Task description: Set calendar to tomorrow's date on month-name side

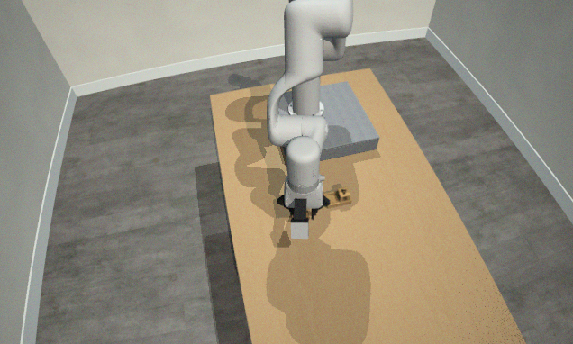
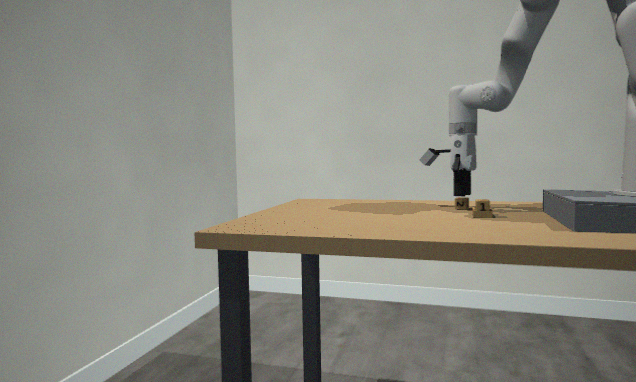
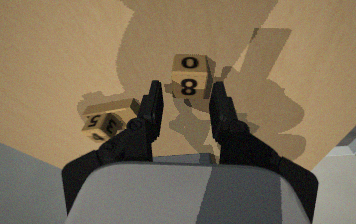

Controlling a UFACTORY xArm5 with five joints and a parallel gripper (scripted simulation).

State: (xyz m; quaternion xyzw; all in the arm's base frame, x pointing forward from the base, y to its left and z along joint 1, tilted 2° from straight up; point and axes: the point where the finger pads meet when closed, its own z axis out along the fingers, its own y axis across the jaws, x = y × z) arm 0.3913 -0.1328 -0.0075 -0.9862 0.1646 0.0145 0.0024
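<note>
My gripper is now 4 cm above the wooden cube. The rest, counted from my hand: wooden tray: 12 cm to the left, 5 cm below, 4 cm behind.
</note>
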